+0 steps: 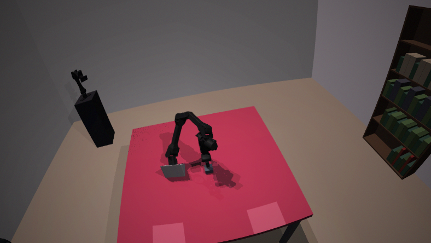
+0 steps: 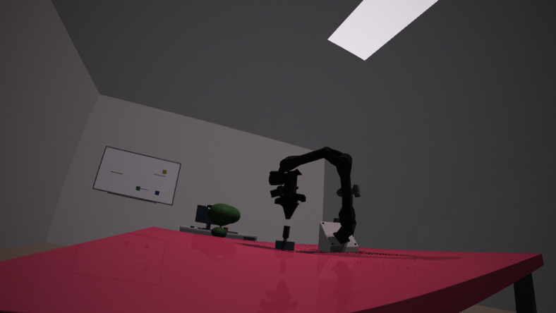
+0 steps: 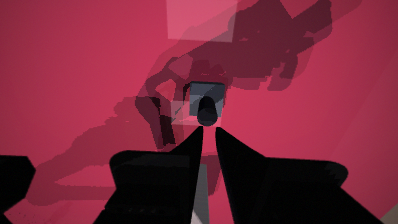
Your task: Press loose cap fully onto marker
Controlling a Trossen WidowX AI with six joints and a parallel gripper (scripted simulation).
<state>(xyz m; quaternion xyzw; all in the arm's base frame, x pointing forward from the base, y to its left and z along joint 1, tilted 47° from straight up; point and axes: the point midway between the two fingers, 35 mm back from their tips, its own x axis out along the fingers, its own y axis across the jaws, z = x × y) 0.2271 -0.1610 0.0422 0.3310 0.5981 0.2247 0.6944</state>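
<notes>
The dark cap lies 60 mm below my gripper tip. The rest, counted from my gripper tip: small grey holder block (110 mm below).
</notes>
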